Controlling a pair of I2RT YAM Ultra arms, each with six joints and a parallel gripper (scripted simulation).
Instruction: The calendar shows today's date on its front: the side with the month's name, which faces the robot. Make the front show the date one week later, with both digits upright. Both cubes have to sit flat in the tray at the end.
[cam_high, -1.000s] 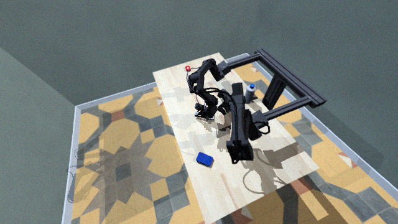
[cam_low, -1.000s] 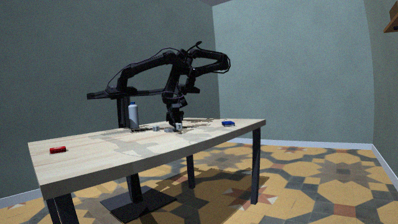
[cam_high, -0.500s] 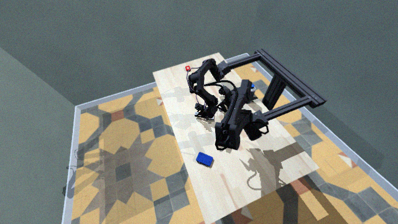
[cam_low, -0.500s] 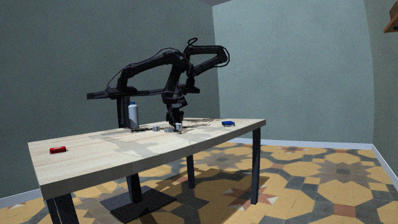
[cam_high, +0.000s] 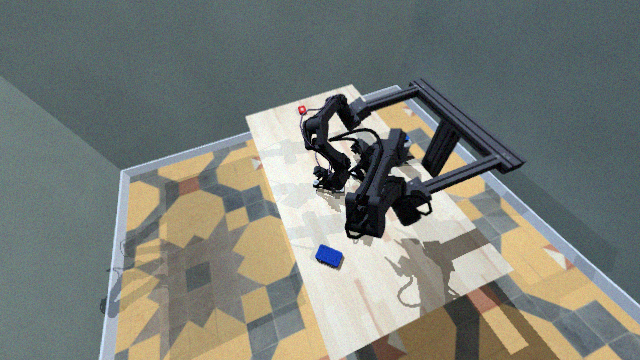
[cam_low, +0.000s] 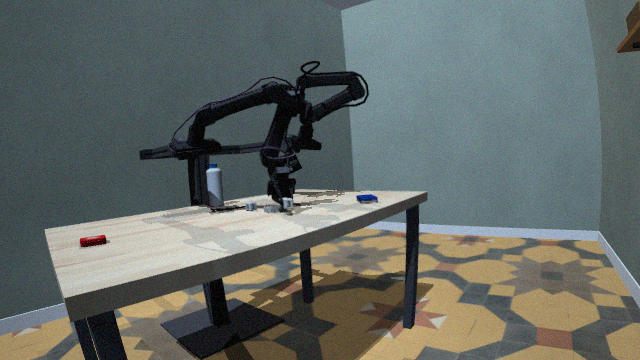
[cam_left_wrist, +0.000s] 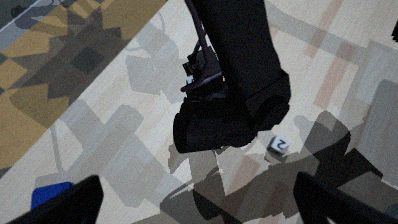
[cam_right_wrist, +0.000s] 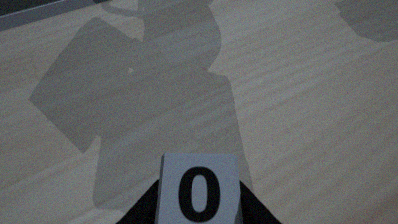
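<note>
The calendar tray is 120 mm behind my right hand, 40 mm to the left of it and 30 mm below it. From my right hand the other things lie so: white bottle (500 mm behind, 50 mm above, 10 mm to the right); red object (660 mm to the right, 90 mm behind, 30 mm below); blue block (380 mm to the left, 70 mm ahead, 30 mm below).
</note>
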